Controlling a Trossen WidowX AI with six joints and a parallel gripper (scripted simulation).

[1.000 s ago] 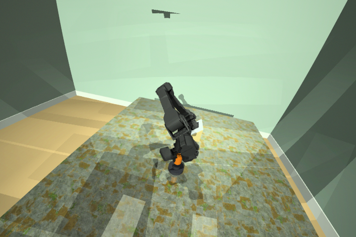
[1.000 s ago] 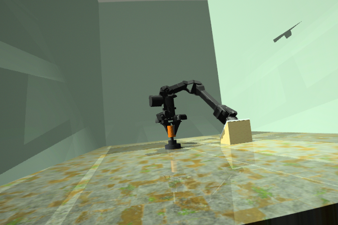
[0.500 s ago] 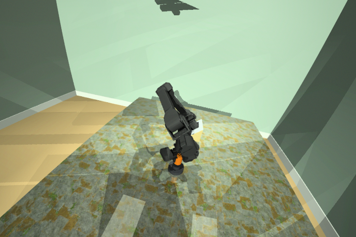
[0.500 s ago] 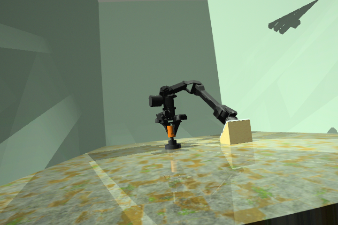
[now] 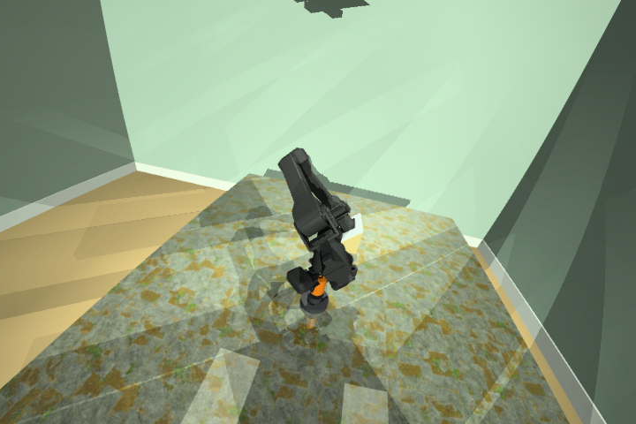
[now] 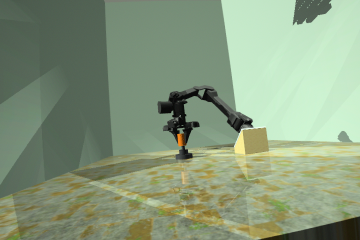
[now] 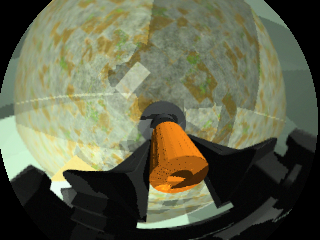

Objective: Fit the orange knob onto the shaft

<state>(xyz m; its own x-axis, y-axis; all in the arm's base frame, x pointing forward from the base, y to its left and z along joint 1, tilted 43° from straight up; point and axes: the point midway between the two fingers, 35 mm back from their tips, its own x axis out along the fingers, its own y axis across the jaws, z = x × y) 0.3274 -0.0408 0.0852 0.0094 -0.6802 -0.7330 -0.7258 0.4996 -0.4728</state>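
Right now my gripper tip is 2 cm below the orange knob. From my gripper tip the other things lie so: D-shaped shaft (4 cm below).
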